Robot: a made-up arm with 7 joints.
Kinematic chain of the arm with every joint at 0, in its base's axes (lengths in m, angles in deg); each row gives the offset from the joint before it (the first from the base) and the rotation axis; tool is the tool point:
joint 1: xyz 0 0 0.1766 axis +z
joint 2: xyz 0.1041 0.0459 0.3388 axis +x
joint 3: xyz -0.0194 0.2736 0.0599 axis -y
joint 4: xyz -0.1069 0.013 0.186 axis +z
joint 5: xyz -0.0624 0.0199 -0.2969 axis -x
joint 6: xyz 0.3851 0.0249 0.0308 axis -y
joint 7: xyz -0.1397 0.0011 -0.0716 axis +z
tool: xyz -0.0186 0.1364 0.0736
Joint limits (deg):
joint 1: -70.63..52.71
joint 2: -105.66..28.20
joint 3: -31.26..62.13
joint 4: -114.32..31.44
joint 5: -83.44..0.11
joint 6: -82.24..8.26
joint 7: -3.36..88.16
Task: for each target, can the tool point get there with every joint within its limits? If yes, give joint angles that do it. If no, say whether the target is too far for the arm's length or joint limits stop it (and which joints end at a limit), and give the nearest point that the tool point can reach.
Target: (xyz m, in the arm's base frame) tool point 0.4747 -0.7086 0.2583
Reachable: no: joint limits stop it (at a limit: joint 1, joint 4, joint 5, joint 6, joint 7) | nearest point 0.2775 -0.3012 0.3367 | short by 0.459 m
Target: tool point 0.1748 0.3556 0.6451
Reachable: yes | joints -20.34 -15.94 41.25 3.97 -27.55 -55.25 48.12
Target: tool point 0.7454 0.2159 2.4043
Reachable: no: too far | nearest point 0.4046 0.1172 0.9896 | short by 1.458 m
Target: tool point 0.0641 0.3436 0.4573
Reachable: yes | joints 14.34 -31.09 -18.63 -49.71 -22.20 -22.30 28.00
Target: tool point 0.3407 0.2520 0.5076
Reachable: yes | joints -46.07 -35.04 54.50 -25.89 -11.98 -48.63 27.87
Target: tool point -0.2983 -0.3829 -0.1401
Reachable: no: joint limits stop it (at a limit: joint 1, joint 2, joint 4, joint 5, joint 6) | nearest point -0.0822 -0.1772 0.0126 | short by 0.335 m
